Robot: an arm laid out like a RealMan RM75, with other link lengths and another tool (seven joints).
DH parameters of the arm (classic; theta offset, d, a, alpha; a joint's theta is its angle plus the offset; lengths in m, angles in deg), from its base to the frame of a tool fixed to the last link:
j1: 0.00 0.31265 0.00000 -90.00
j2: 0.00 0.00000 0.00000 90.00
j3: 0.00 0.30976 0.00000 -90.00
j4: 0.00 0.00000 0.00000 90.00
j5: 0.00 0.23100 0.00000 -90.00
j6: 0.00 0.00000 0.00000 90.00
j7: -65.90 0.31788 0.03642 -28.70
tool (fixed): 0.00 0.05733 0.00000 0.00
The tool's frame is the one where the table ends.
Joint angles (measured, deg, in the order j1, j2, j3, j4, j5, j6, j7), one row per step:
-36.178 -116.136 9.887 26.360 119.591 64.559 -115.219
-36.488 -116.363 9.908 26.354 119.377 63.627 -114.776
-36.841 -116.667 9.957 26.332 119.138 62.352 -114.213
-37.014 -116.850 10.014 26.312 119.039 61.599 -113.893
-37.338 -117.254 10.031 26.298 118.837 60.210 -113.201
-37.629 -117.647 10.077 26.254 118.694 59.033 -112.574
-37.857 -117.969 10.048 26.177 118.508 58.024 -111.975
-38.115 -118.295 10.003 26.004 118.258 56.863 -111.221
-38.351 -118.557 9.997 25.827 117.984 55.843 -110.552
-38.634 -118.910 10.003 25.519 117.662 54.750 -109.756
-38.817 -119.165 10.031 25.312 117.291 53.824 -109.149
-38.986 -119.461 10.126 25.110 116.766 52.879 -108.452
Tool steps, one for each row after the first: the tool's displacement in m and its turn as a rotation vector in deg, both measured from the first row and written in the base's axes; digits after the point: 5 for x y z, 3 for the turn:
-0.00026 0.00328 0.00025 0.441 0.487 0.165
-0.00152 0.00705 0.00021 0.969 1.160 0.486
-0.00268 0.00884 -0.00023 1.215 1.583 0.709
-0.00457 0.01206 -0.00115 1.721 2.354 1.101
-0.00569 0.01445 -0.00306 2.046 3.017 1.388
-0.00693 0.01644 -0.00423 2.395 3.543 1.670
-0.00848 0.01863 -0.00551 2.792 4.149 1.993
-0.00966 0.02064 -0.00648 3.141 4.673 2.262
-0.01006 0.02240 -0.00932 3.391 5.153 2.499
-0.01117 0.02390 -0.01051 3.700 5.524 2.792
-0.01196 0.02537 -0.01179 4.050 5.884 3.059

